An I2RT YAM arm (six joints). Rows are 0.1 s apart.
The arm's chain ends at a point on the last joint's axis. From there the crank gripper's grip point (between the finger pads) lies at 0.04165 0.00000 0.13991 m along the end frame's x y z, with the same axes.
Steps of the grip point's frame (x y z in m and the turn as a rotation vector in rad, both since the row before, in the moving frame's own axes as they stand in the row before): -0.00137 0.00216 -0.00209 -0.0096 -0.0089 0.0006; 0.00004 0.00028 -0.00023 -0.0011 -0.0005 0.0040; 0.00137 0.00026 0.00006 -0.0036 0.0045 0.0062; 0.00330 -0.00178 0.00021 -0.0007 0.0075 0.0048; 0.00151 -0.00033 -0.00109 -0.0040 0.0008 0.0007; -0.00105 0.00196 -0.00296 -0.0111 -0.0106 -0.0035; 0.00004 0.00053 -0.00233 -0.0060 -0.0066 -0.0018; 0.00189 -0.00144 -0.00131 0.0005 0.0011 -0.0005
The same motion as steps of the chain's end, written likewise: -0.00012 0.00079 -0.00245 -0.0096 -0.0089 0.0006; 0.00011 -0.00004 -0.00025 -0.0011 -0.0005 0.0040; 0.00074 -0.00050 0.00025 -0.0036 0.0045 0.0062; 0.00225 -0.00208 0.00053 -0.0007 0.0075 0.0048; 0.00140 -0.00092 -0.00106 -0.0040 0.0008 0.0007; 0.00043 0.00055 -0.00339 -0.0111 -0.0106 -0.0035; 0.00096 -0.00024 -0.00260 -0.0060 -0.0066 -0.0018; 0.00174 -0.00135 -0.00126 0.0005 0.0011 -0.0005
